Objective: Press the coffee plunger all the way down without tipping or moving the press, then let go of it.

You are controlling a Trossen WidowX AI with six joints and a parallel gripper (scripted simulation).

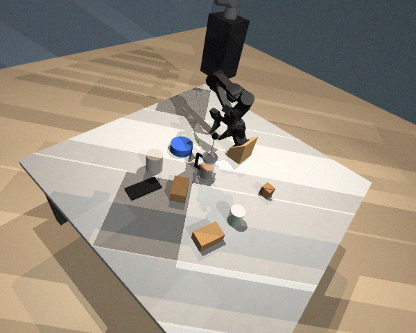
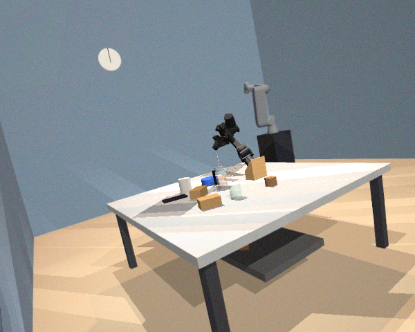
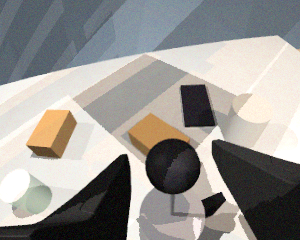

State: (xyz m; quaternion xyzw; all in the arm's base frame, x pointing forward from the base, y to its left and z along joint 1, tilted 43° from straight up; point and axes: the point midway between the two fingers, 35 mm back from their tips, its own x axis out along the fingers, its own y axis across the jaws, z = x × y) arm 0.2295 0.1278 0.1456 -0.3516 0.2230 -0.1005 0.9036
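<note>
The coffee press lies 2 cm to the right of my gripper tip and 13 cm below it. The rest, counted from my gripper tip: pale cylinder 16 cm ahead, 20 cm to the right, 21 cm below; dark flat slab 28 cm ahead, 13 cm to the right, 26 cm below; blue disc 4 cm behind, 22 cm to the right, 24 cm below.
</note>
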